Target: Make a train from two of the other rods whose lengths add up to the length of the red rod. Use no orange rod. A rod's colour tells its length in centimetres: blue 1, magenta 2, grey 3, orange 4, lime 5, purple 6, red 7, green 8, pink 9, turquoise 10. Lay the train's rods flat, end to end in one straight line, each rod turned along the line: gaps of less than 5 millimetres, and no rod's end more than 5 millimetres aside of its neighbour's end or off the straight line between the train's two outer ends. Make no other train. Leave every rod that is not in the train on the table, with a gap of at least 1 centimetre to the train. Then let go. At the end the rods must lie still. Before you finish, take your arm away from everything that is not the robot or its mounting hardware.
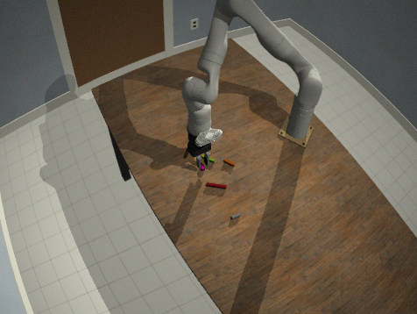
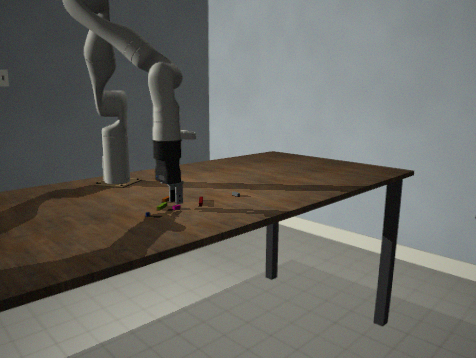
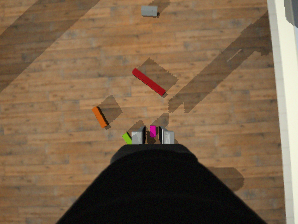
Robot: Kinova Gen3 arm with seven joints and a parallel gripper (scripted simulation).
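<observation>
Now: hand 30 mm above the magenta rod. The rest, counted from my hand: lime rod 40 mm behind, 30 mm below, 20 mm to the right; small blue rod 100 mm to the right, 30 mm below, 10 mm behind; red rod 90 mm to the left, 30 mm below, 20 mm ahead.
</observation>
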